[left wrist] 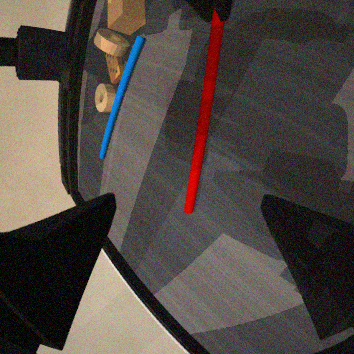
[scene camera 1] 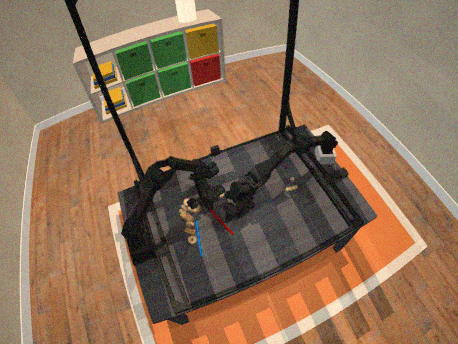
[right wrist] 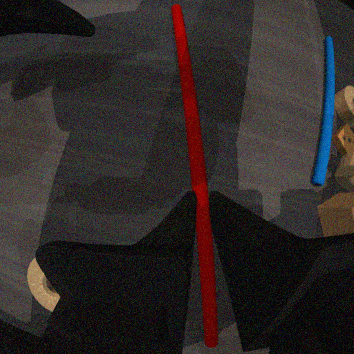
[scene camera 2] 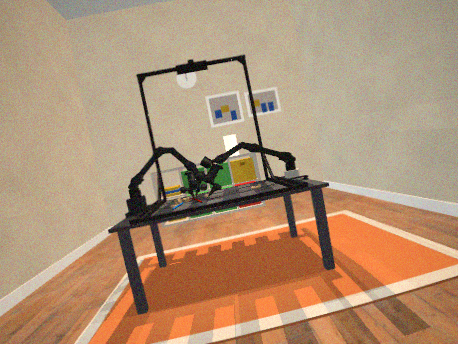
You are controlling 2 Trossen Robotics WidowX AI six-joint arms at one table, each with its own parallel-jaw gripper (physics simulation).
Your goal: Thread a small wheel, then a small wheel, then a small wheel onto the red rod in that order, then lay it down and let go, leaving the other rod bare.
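Places are measured from the left arm's base along level axes (x up, y right, z ahead), in millimetres.
Pixels of known places: left gripper, fingertip midpoint: (left wrist: 190, 201) (scene camera 1: 231, 220) (scene camera 2: 202, 193); right gripper, fingertip midpoint: (left wrist: 217, 18) (scene camera 1: 211, 210) (right wrist: 201, 197) (scene camera 2: 195, 199); left arm's base at its link origin: (scene camera 1: 326, 149) (scene camera 2: 291, 169); right arm's base at its link origin: (left wrist: 17, 52) (scene camera 1: 137, 242) (scene camera 2: 135, 197).
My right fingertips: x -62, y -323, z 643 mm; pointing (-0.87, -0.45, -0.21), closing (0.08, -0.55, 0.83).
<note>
For each thing: its top centre in the pictures, then the offset to it from my right fingertips. "*": a spot on its surface instead.
- red rod at its top centre: (right wrist: 196, 142) (left wrist: 209, 57) (scene camera 1: 215, 214) dx +4, dy -25, dz -21 mm
- blue rod at its top centre: (right wrist: 332, 89) (left wrist: 112, 107) (scene camera 1: 198, 238) dx +4, dy -149, dz +54 mm
- wooden wheel at its top centre: (left wrist: 100, 97) (scene camera 1: 192, 239) dx +8, dy -157, dz +84 mm
- round piece at its top centre: (left wrist: 95, 37) dx +34, dy -82, dz +98 mm
- pale wheel at its top centre: (right wrist: 52, 284) dx +8, dy +96, dz -44 mm
- holed wooden block at its top centre: (left wrist: 111, 62) dx +3, dy -110, dz +99 mm
- larger block at a spot on its surface: (right wrist: 337, 217) (left wrist: 132, 11) * dx +12, dy -40, dz +90 mm
The red rod (scene camera 1: 223, 223) (left wrist: 202, 120) (right wrist: 190, 105) is bare along its visible length, on or just above the table. My right gripper (right wrist: 201, 197) is shut on it, nearer the rod's lower end in the right wrist view. My left gripper (left wrist: 190, 201) is open and empty; the rod's free end shows between its fingertips in its wrist view. The blue rod (scene camera 1: 199, 240) (left wrist: 120, 100) (right wrist: 327, 110) lies bare. A wooden wheel (scene camera 1: 192, 240) (left wrist: 104, 97) lies beside it, another round piece (left wrist: 111, 42) near its upper end. A pale wheel (right wrist: 37, 282) is partly hidden behind my right finger.
A holed wooden block (left wrist: 115, 67) (right wrist: 344, 139) and a larger block (left wrist: 126, 17) (right wrist: 337, 217) lie beside the blue rod. Small wooden pieces (scene camera 1: 291, 188) lie toward the right of the table in scene camera 1. Both arms come close together over the table's middle.
</note>
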